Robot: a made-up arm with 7 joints. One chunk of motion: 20 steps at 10 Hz.
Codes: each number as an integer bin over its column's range. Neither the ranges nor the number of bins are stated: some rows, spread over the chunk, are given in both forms.
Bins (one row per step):
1: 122 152 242 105 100 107
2: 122 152 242 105 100 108
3: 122 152 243 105 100 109
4: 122 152 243 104 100 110
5: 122 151 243 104 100 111
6: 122 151 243 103 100 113
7: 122 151 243 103 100 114
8: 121 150 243 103 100 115
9: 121 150 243 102 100 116
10: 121 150 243 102 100 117
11: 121 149 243 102 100 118
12: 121 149 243 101 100 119
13: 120 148 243 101 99 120
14: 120 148 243 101 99 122
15: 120 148 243 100 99 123
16: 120 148 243 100 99 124
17: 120 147 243 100 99 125
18: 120 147 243 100 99 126
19: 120 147 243 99 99 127
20: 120 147 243 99 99 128
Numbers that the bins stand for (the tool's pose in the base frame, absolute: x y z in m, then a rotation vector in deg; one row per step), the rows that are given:
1: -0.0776 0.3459 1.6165 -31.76 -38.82 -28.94
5: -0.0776 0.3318 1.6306 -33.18 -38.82 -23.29
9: -0.0918 0.3176 1.6306 -36.00 -38.82 -16.24
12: -0.0918 0.3035 1.6306 -37.41 -38.82 -12.00
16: -0.1059 0.2894 1.6306 -38.82 -40.24 -4.94
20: -0.1059 0.2753 1.6306 -40.24 -40.24 0.71
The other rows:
2: -0.0776 0.3459 1.6165 -31.76 -38.82 -27.53
3: -0.0776 0.3459 1.6306 -31.76 -38.82 -26.12
4: -0.0776 0.3459 1.6306 -33.18 -38.82 -24.71
6: -0.0776 0.3318 1.6306 -34.59 -38.82 -20.47
7: -0.0776 0.3318 1.6306 -34.59 -38.82 -19.06
8: -0.0918 0.3176 1.6306 -34.59 -38.82 -17.65
10: -0.0918 0.3176 1.6306 -36.00 -38.82 -14.82
11: -0.0918 0.3035 1.6306 -36.00 -38.82 -13.41
13: -0.1059 0.2894 1.6306 -37.41 -40.24 -10.59
14: -0.1059 0.2894 1.6306 -37.41 -40.24 -7.76
15: -0.1059 0.2894 1.6306 -38.82 -40.24 -6.35
17: -0.1059 0.2753 1.6306 -38.82 -40.24 -3.53
18: -0.1059 0.2753 1.6306 -38.82 -40.24 -2.12
19: -0.1059 0.2753 1.6306 -40.24 -40.24 -0.71

